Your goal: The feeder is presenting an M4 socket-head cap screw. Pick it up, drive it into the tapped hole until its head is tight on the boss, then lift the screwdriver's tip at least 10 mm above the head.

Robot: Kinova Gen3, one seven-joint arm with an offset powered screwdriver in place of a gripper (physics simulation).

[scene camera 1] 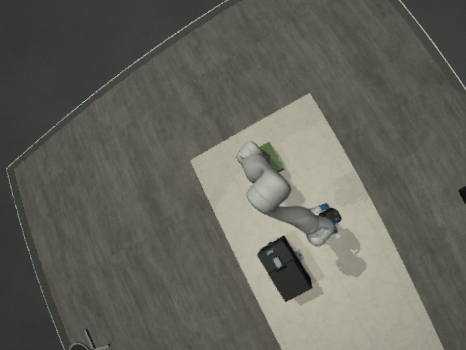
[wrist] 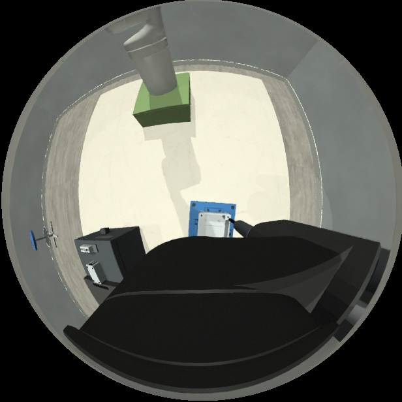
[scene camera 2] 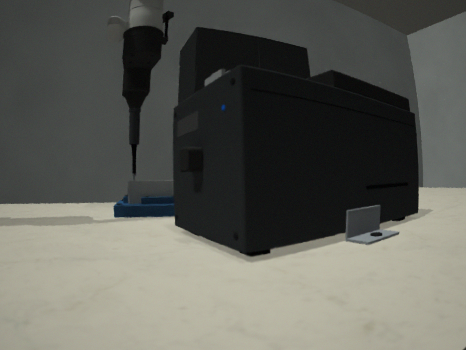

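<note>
The screwdriver's tip (scene camera 2: 134, 172) (wrist: 230, 219) points straight down at the near-right corner boss of the white housing (scene camera 2: 152, 190) (wrist: 212, 231), as the wrist view shows its upper right corner. A small pale screw (scene camera 2: 134, 177) shows at the tip, right at the housing's top edge; how deep it sits in the hole is too small to tell. The housing stands in the blue fixture (scene camera 1: 325, 206) (scene camera 2: 145, 210) (wrist: 196, 206). The black feeder (scene camera 1: 295, 285) (scene camera 2: 310, 160) (wrist: 131, 247) stands beside it. The tapped hole is hidden by the tip.
A green block (scene camera 1: 271, 156) (wrist: 165, 108) stands by the arm's base. A small grey L-shaped bracket (scene camera 2: 362, 224) is at the feeder's foot. The tall feeder stands close to the fixture on the pale table (scene camera 1: 360, 300). A blue-topped stand (wrist: 33, 240) is off the table.
</note>
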